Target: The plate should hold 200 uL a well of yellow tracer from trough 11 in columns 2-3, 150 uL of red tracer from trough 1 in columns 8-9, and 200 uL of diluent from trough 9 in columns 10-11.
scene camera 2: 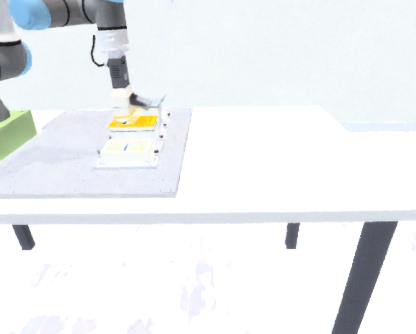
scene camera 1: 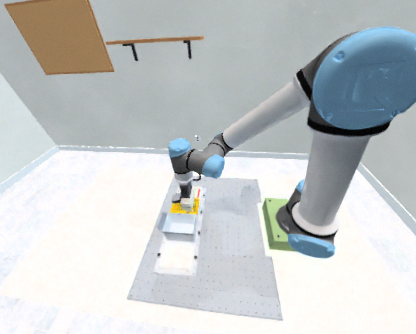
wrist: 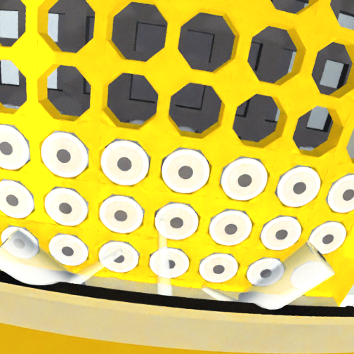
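My eight-channel head (scene camera 1: 186,206) (scene camera 2: 122,116) is low over the yellow tip rack (scene camera 1: 176,208) (scene camera 2: 145,121) (wrist: 100,60). In the wrist view several rows of white tips (wrist: 185,172) stand in the rack, with empty holes above them. Loose translucent tips lie over the lower rows, one at left (wrist: 31,260) and one at right (wrist: 292,280). The nozzles are hidden, so I cannot tell what they carry. The trough holder (scene camera 2: 125,156) stands in front of the rack in scene camera 2, with a blue strip inside. The plate cannot be made out.
A pale open box (scene camera 1: 180,224) with a slanted side stands beside the rack. Beyond it is a white framed deck area (scene camera 1: 176,256). These stand on a grey perforated board (scene camera 1: 230,280) (scene camera 2: 60,180). The arm rises from a green base block (scene camera 1: 274,225) (scene camera 2: 19,131).
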